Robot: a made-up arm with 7 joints. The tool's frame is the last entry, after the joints. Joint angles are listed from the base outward. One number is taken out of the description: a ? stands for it. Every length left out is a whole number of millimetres.
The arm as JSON. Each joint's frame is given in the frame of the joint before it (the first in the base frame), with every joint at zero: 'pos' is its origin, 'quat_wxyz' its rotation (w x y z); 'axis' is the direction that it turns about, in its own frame. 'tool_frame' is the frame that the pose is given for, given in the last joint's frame.
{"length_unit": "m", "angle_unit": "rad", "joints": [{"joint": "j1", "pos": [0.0, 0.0, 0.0], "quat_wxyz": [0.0, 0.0, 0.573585, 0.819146], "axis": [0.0, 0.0, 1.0]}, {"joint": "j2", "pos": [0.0, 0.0, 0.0], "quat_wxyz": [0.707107, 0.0, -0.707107, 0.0], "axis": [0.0, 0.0, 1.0]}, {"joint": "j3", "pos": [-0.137, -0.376, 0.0], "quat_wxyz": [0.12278, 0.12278, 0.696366, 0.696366], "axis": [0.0, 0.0, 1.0]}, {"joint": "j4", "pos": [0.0, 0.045, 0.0], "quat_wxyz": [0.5, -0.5, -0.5, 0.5], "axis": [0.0, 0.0, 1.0]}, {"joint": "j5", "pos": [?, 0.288, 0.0], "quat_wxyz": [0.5, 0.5, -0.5, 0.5], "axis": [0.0, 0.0, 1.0]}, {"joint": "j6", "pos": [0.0, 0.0, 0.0], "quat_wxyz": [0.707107, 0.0, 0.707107, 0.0], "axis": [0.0, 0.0, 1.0]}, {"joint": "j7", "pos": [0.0, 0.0, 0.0], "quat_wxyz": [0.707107, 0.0, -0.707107, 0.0], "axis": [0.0, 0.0, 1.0]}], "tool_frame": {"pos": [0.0, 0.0, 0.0], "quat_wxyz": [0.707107, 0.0, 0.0, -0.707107]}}
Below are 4 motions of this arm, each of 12 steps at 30 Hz.
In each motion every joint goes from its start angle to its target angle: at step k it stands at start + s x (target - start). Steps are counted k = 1, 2, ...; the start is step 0. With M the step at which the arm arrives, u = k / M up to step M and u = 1 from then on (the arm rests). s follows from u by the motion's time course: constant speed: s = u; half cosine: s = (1 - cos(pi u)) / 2; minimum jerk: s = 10 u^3 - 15 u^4 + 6 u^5.
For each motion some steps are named. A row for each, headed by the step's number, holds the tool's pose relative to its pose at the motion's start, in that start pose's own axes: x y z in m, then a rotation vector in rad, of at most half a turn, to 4 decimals.
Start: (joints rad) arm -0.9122 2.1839 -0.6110 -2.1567 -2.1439 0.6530 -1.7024
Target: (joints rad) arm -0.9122 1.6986 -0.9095 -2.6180 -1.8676 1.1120 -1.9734
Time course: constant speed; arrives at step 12
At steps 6, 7, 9, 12:
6: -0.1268 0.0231 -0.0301 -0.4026 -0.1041 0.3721
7: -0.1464 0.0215 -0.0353 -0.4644 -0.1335 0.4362
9: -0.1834 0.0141 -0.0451 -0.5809 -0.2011 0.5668
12: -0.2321 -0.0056 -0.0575 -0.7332 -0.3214 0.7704

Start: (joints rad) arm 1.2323 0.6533 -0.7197 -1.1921 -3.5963 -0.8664 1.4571
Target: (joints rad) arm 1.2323 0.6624 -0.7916 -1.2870 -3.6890 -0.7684 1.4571
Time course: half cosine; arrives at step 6
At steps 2, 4, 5, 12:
2: 0.0008 0.0051 0.0056 0.0489 0.0263 -0.0239
4: 0.0029 0.0147 0.0173 0.1475 0.0772 -0.0713
5: 0.0038 0.0181 0.0218 0.1837 0.0953 -0.0886
12: 0.0042 0.0194 0.0234 0.1970 0.1019 -0.0949

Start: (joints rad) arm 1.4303 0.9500 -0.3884 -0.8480 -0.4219 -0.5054 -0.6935
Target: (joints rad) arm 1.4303 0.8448 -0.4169 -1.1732 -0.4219 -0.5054 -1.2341
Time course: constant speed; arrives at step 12
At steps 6, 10, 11, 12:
6: 0.0462 0.0320 -0.0381 0.1680 -0.0889 -0.2612
10: 0.0778 0.0565 -0.0581 0.2954 -0.1192 -0.4311
11: 0.0857 0.0629 -0.0624 0.3288 -0.1229 -0.4728
12: 0.0936 0.0695 -0.0664 0.3628 -0.1250 -0.5142

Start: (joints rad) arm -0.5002 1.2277 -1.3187 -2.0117 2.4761 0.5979 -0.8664
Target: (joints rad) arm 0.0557 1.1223 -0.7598 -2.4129 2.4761 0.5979 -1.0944
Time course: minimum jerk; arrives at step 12
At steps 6, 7, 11, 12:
6: -0.0252 -0.0493 -0.0313 -0.1942 -0.1846 -0.1405
7: -0.0326 -0.0660 -0.0351 -0.2351 -0.2488 -0.1870
11: -0.0495 -0.1048 -0.0356 -0.2922 -0.3962 -0.2963
12: -0.0498 -0.1054 -0.0355 -0.2927 -0.3984 -0.2980

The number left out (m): -0.035
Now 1 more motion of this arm.
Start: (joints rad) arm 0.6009 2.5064 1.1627 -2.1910 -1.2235 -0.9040 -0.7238
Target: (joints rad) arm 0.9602 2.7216 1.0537 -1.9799 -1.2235 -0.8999 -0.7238
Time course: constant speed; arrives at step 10
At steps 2, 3, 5, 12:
2: 0.0112 -0.0109 -0.0332 0.0709 -0.0121 0.0430
3: 0.0168 -0.0151 -0.0504 0.1063 -0.0187 0.0636
5: 0.0279 -0.0209 -0.0860 0.1768 -0.0328 0.1028
12: 0.0540 -0.0199 -0.1793 0.3516 -0.0731 0.1882

